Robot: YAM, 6 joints.
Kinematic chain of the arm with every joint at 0, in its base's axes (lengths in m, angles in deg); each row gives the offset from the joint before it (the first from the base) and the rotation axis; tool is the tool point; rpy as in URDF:
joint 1: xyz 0 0 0.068 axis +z
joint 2: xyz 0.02 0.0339 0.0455 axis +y
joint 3: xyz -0.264 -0.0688 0 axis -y
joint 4: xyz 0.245 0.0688 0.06 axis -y
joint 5: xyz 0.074 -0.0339 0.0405 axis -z
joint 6: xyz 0.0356 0 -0.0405 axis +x
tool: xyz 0 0 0 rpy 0 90 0
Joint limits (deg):
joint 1: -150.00..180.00
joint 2: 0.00..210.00
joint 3: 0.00..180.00
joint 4: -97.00..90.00
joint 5: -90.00..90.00
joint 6: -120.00..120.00
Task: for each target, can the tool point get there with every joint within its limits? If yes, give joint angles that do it. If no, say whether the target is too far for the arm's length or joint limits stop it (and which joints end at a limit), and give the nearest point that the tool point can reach.
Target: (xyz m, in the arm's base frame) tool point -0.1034 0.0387 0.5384
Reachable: yes | joints -10.86 37.28 118.57 -73.75 -31.45 81.41
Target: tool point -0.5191 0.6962 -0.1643
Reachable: no: too far | nearest point -0.3675 0.4928 -0.0812 | short by 0.267 m
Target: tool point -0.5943 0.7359 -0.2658
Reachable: no: too far | nearest point -0.3764 0.4661 -0.1237 | short by 0.375 m
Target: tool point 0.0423 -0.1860 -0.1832
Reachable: yes | joints -78.47 177.44 39.95 72.97 -6.81 29.97
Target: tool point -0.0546 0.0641 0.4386
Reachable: yes | joints 154.02 31.84 53.02 7.81 71.39 -65.40
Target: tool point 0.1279 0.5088 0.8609
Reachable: no: too far | nearest point 0.0903 0.3590 0.6322 | short by 0.276 m
